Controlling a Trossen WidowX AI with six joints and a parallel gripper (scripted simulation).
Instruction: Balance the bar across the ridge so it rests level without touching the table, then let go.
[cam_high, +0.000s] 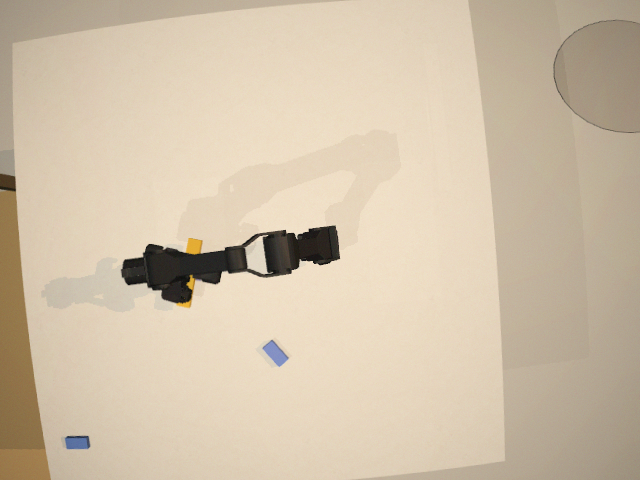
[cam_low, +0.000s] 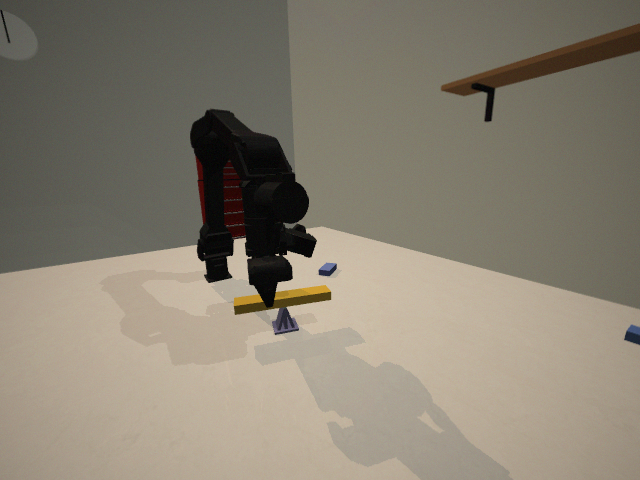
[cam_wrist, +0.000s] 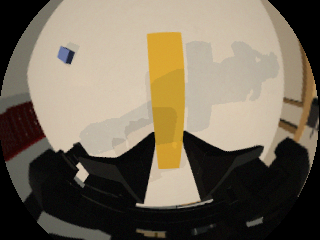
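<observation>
My gripper tip is now 1 cm short of the yellow bar and 3 cm to the right of it. Also, from my gripper tip: purple ridge: 1 cm ahead, 3 cm to the left, 3 cm below.
</observation>
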